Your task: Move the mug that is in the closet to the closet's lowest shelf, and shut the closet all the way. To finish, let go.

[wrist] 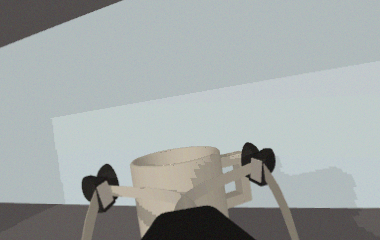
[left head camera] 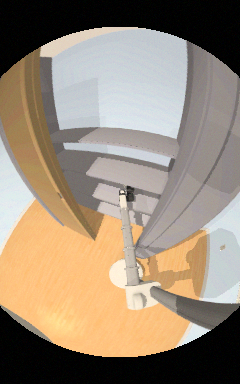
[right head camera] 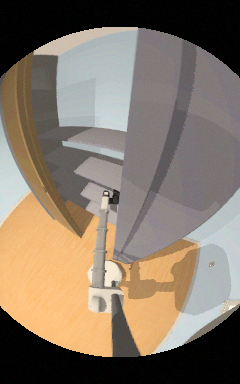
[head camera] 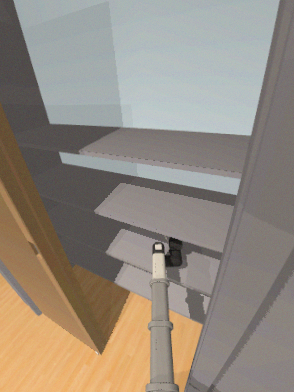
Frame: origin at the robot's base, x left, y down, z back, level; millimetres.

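Where they show: robot's base, origin of the base link: (right head camera: 105, 274).
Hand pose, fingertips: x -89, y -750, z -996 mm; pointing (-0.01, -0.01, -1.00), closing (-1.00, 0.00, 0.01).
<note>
Each offset is from my fingertips to the centre of the thing. "pt": to the spot under its first point. Level surfaces: height alone.
The beige mug {dx -10, dy +19, dz +27 mm} (wrist: 175, 175) is upright in the wrist view, its handle on the right; it does not show in the head views. My gripper (wrist: 180, 167) is open, with one fingertip left of the mug and the other at the handle's right edge, both apart from the mug's body. In the head camera the fingers are hidden under the second visible shelf {dy -238 mm} (head camera: 175, 212), above the third shelf (head camera: 130, 246). The lowest shelf (head camera: 134, 281) (left head camera: 107, 207) is below. The closet's wooden door (head camera: 50, 260) (left head camera: 37, 150) (right head camera: 30, 150) stands open at the left.
A higher shelf (head camera: 170, 150) (left head camera: 130, 137) spans the closet. A tall grey panel {pt dx -13, dy -646, dz +763 mm} (head camera: 260, 225) (right head camera: 160, 150) stands close to the right of my arm (head camera: 161, 340) (left head camera: 128, 235) (right head camera: 101, 240). Wooden floor {dy +777 mm} (head camera: 120, 350) (left head camera: 60, 280) shows between the door and the arm.
</note>
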